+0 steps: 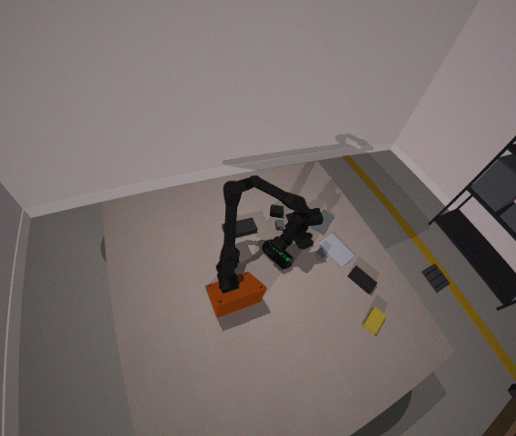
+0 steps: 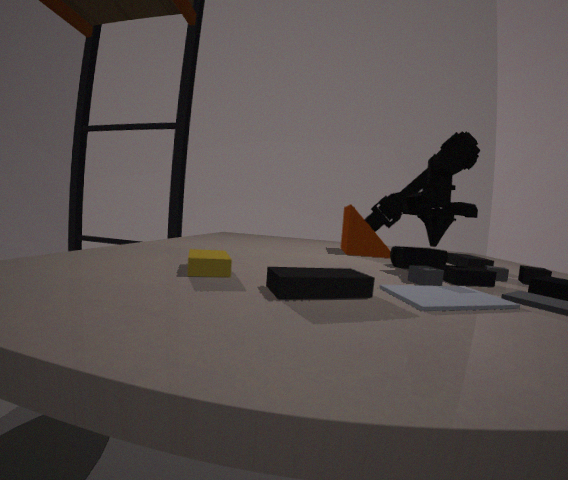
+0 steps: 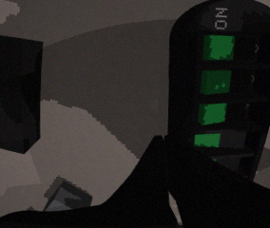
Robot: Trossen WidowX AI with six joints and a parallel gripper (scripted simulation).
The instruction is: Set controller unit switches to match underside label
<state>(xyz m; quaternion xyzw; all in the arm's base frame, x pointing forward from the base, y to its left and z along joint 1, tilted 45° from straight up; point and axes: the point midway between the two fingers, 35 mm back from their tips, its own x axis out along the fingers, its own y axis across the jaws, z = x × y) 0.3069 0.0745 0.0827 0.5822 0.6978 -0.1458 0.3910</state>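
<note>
Right now my gripper tip is 13 cm short of the small black block, 4 cm above it and 2 cm to the right of it. The rest, counted from my gripper tip: small grey block (17 cm ahead, 8 cm to the right, 4 cm below); grey plate (29 cm ahead, 9 cm to the left, 5 cm below); pale flat sheet (27 cm ahead, 8 cm to the right, 6 cm below).
</note>
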